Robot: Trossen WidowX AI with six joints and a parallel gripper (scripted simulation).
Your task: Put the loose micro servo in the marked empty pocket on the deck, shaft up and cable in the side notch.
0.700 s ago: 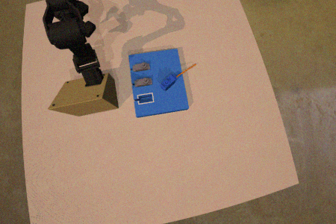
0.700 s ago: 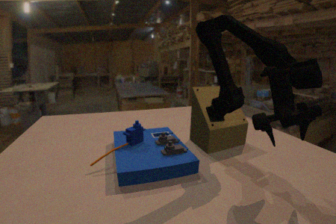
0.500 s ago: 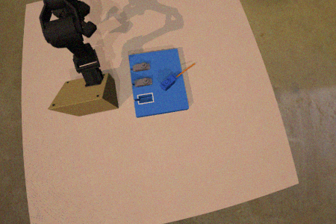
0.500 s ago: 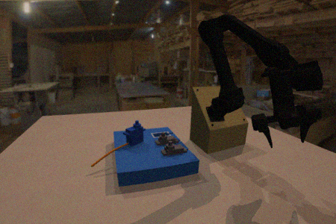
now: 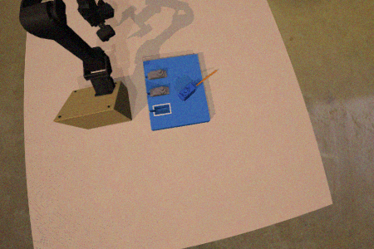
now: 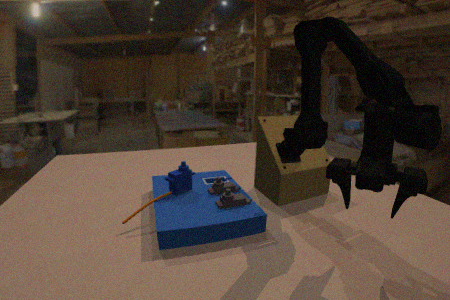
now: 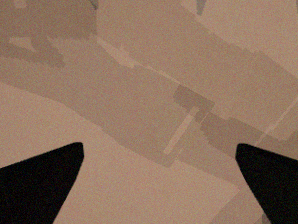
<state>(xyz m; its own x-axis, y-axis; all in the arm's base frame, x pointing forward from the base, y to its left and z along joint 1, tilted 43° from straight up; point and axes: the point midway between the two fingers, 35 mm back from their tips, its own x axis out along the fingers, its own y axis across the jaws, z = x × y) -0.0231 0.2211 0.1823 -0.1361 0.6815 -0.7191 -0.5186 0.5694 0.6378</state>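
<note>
Right now my gripper tip is 320 mm short of the blue deck, 290 mm to the left of it and 70 mm above it.
</note>
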